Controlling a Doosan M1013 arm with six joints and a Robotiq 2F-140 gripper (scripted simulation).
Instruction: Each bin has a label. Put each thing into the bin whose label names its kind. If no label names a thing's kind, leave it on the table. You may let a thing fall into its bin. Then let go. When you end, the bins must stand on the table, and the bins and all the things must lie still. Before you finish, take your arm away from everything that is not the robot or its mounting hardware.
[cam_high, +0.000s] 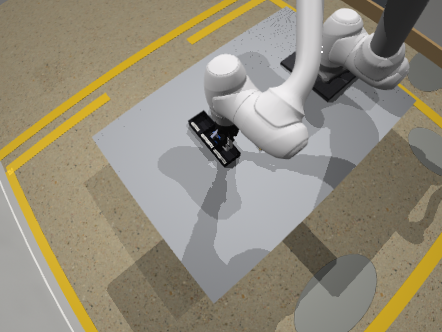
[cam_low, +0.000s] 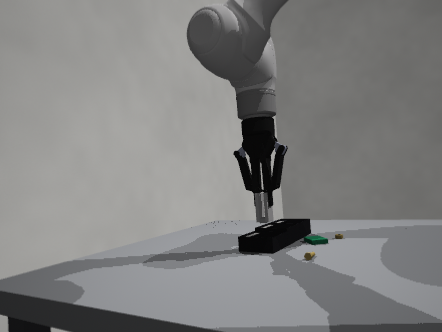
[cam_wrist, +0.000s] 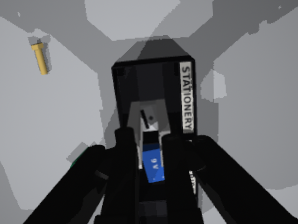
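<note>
Now: the flat green board 7 cm behind my hand, 10 cm to the right of it and 9 cm below it. From my hand the other things lie so: small white piece: 3 cm below; then black bin tray: 2 cm ahead, 8 cm to the right, 7 cm below; then blue battery: 1 cm ahead, 9 cm to the right, 8 cm below.
</note>
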